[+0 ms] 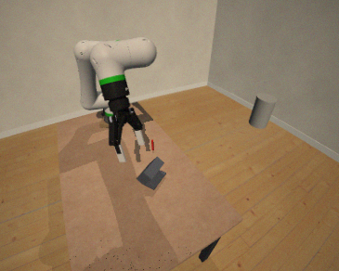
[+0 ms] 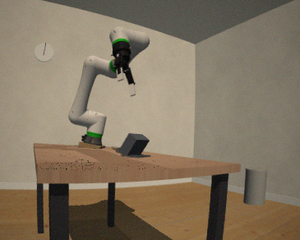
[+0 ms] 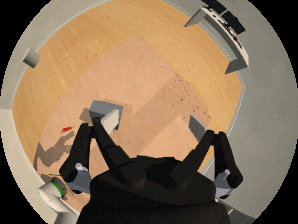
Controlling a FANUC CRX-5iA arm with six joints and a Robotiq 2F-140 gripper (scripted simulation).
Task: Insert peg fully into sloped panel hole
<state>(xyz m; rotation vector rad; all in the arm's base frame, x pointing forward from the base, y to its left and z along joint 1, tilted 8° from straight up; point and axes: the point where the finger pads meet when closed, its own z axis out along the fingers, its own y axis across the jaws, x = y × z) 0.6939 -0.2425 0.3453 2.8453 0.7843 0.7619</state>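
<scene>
The red peg lies 290 mm below my hand, 260 mm to the left of it and 250 mm behind it.
</scene>
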